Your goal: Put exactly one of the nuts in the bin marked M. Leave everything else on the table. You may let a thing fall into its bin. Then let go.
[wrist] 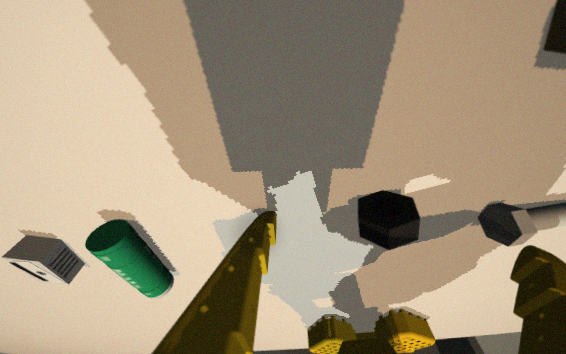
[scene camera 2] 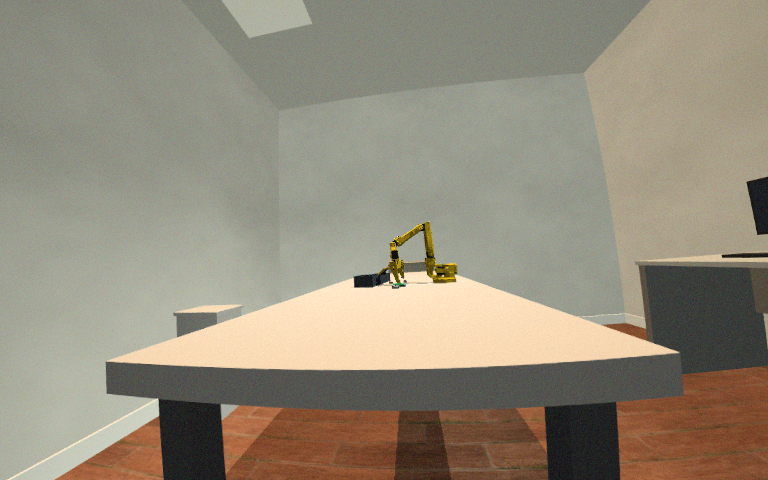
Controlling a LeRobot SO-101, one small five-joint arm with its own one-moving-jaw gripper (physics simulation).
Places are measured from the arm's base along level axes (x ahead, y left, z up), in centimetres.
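Pixels of known places: hand, its tool point: (wrist: pixel 275 223); arm's base, origin of its link: (wrist: pixel 362 320) (scene camera 2: pixel 439 282).
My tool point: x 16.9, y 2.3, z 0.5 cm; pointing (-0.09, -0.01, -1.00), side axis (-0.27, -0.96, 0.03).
Ahead of a thing's pixels: the offset from my tool point to its top centre. "*": to the spot under its first point.
A black six-sided nut {dx -0.2, dy -3.6, dz +1.4 cm} (wrist: pixel 389 219) lies on the table in the wrist view. It is drawn in the wide gap between the jaws, apart from both. My gripper (wrist: pixel 400 231) (scene camera 2: pixel 400 282) is open and empty, with one jaw left of the nut and the other lower right. In the scene view it is low over the table. Dark bins {dx +11.6, dy -9.9, dz +4.1 cm} (scene camera 2: pixel 365 280) stand left of it; no letter M is readable, so I cannot tell which bin is M. No second nut can be made out.
A bolt with a grey hexagonal head {* dx -2.3, dy -7.7, dz +0.2 cm} (wrist: pixel 500 223) lies right of the nut. A green cylinder {dx -0.8, dy +7.0, dz +0.9 cm} (wrist: pixel 131 259) and a small grey slotted block {dx +0.5, dy +11.6, dz +0.6 cm} (wrist: pixel 46 257) lie to the left. A dark object {* dx +3.6, dy -7.1, dz -0.3 cm} (wrist: pixel 556 31) shows at the top right corner. The arm's base (scene camera 2: pixel 445 272) stands at the right.
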